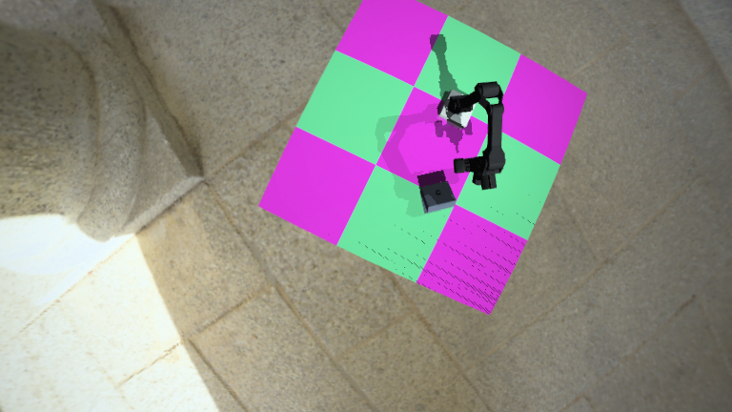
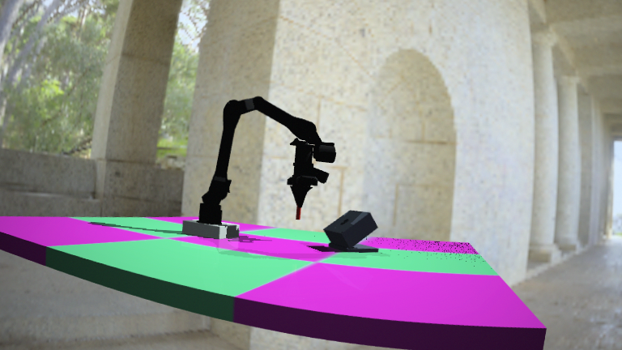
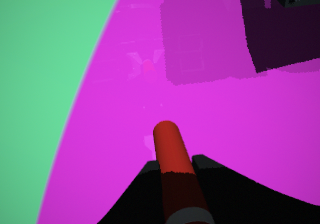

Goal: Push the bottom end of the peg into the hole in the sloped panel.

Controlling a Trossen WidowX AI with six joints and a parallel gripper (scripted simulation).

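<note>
Now: gripper tip 180 mm short of the dark sloped panel, 70 mm to the left of it and 50 mm above it. From my gripper tip the other things lie so: thin foot plate 190 mm ahead, 110 mm below, 60 mm to the right; then red peg 20 mm above.
</note>
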